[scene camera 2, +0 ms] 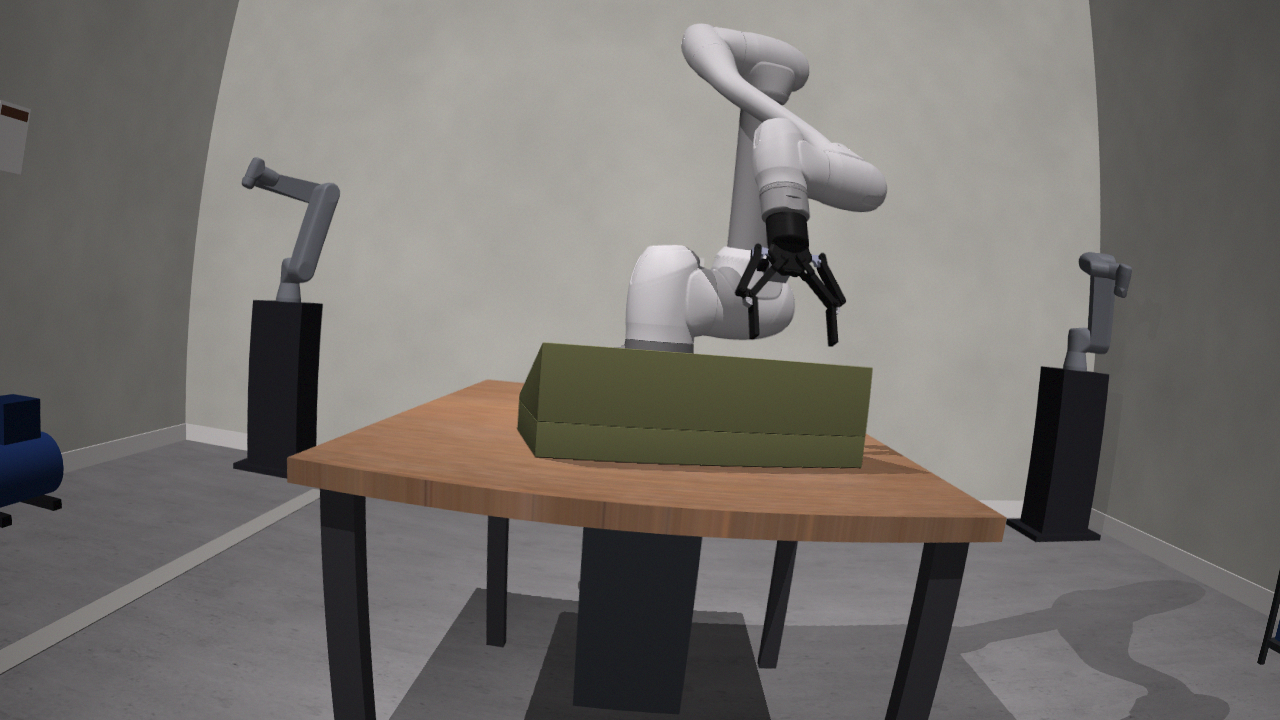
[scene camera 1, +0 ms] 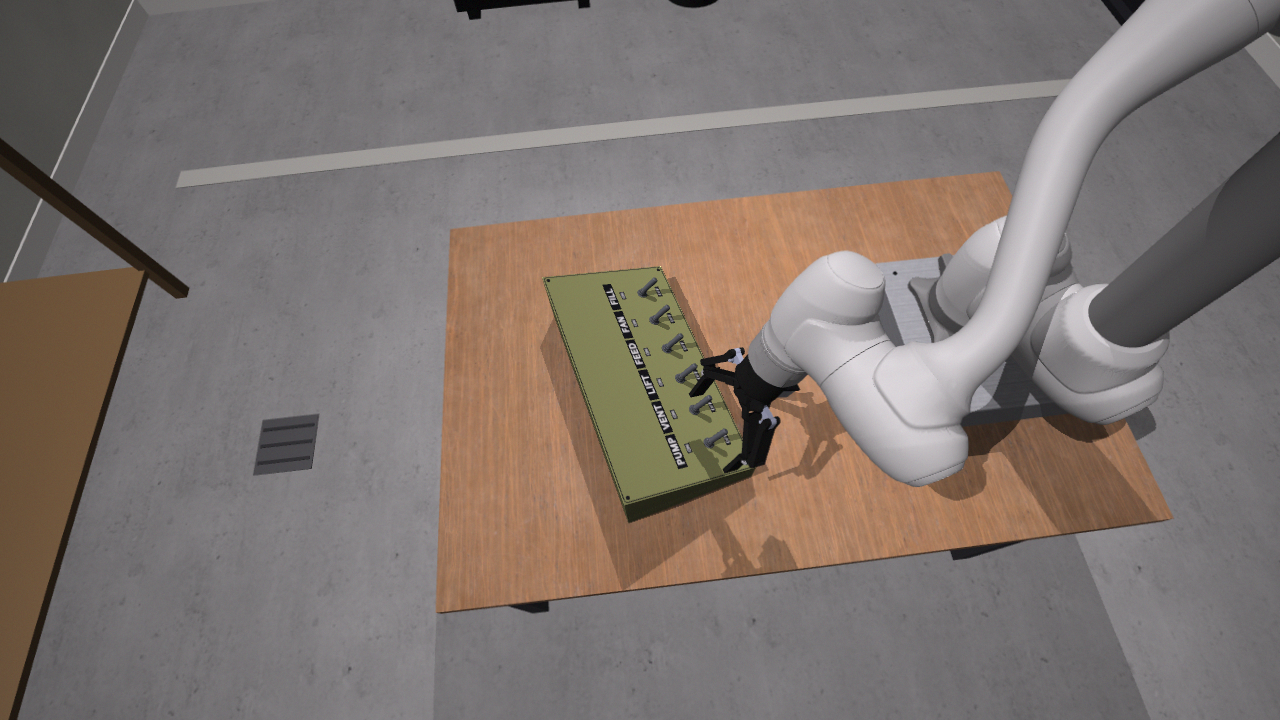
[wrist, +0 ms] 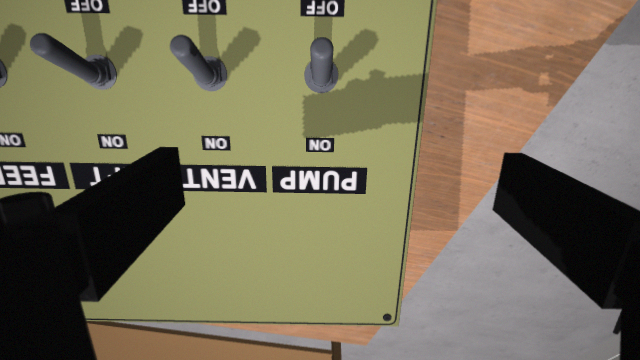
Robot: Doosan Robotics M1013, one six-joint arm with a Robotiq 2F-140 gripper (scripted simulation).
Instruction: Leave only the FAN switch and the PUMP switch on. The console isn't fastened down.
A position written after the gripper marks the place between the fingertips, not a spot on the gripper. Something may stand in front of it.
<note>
In view: the gripper [scene camera 2: 795, 340] and an olive-green console [scene camera 2: 582, 402].
The olive-green console is seen too in scene camera 1 [scene camera 1: 622, 328] and in the wrist view [wrist: 298, 198]. The gripper is seen too in scene camera 1 [scene camera 1: 712, 430] and in the wrist view [wrist: 340, 179].
</note>
